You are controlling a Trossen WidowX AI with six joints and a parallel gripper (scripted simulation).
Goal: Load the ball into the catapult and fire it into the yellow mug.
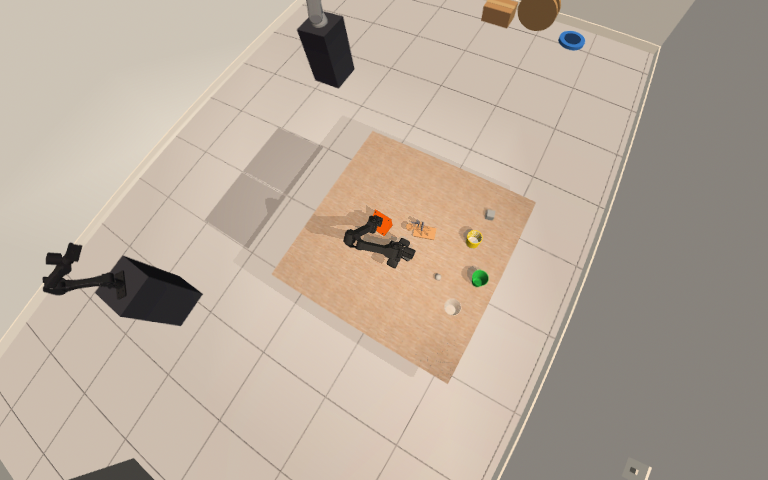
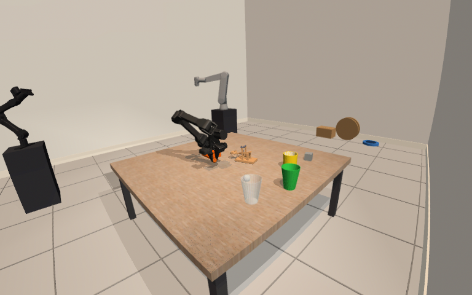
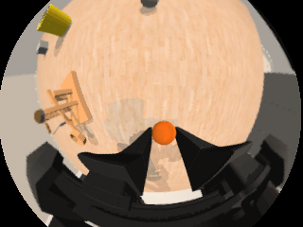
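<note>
My gripper tip is 2 cm short of the catapult and 24 cm to the right of it. Also, from my gripper tip: clear cup 42 cm ahead, 13 cm to the right, 3 cm below; then orange ball 1 cm above; then yellow mug 36 cm ahead, 32 cm to the left, 3 cm below.
</note>
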